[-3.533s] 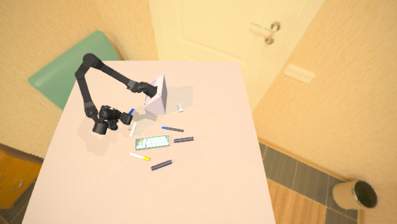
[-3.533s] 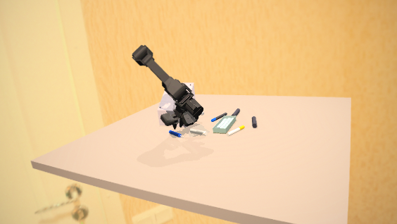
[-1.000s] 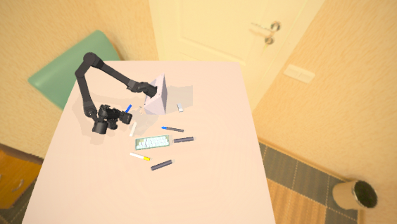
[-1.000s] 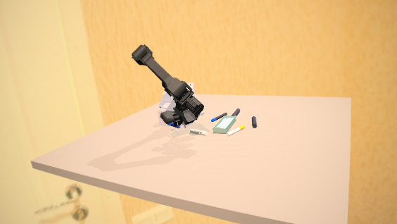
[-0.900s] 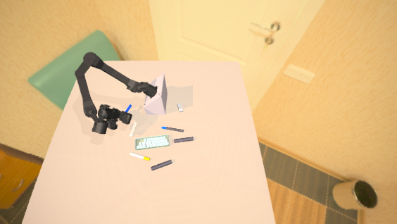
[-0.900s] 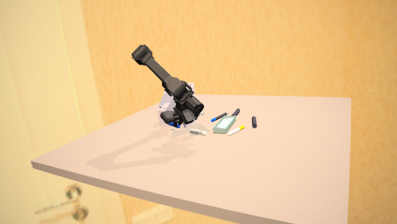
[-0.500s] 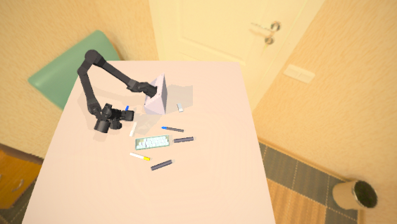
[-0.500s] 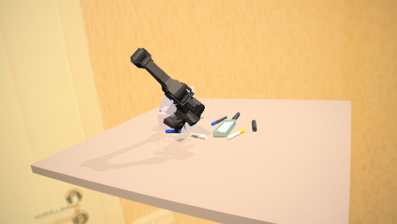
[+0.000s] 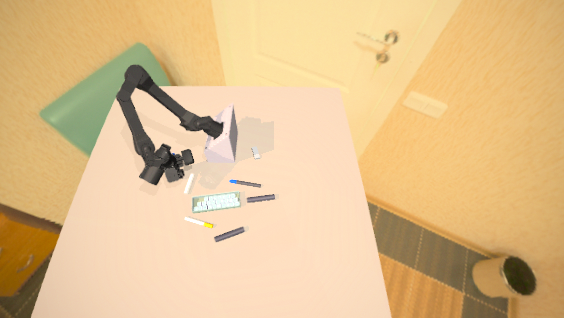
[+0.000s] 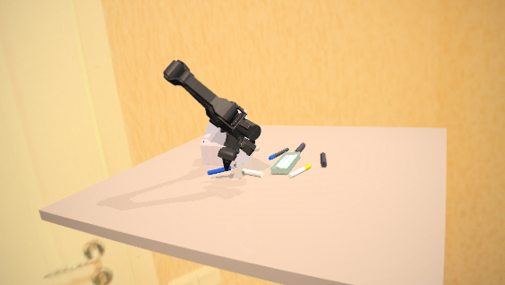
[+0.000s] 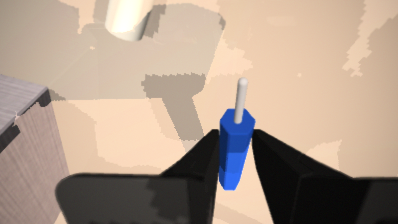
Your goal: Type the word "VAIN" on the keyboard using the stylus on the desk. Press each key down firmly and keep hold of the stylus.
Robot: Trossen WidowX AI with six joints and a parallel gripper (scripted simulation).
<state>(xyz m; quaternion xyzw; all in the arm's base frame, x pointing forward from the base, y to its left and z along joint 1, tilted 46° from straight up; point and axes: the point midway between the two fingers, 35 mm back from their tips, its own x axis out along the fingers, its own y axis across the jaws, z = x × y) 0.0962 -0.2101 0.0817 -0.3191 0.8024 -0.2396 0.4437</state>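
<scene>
Right now my gripper tip is 80 mm short of the white stick, 60 mm to the right of it and 30 mm above it. The rest, counted from my gripper tip: blue stylus (right at my gripper tip); then blue-tipped grey pen (80 mm ahead, 280 mm to the left, 40 mm below); then yellow-tipped white pen (250 mm ahead, 130 mm to the left, 40 mm below).
</scene>
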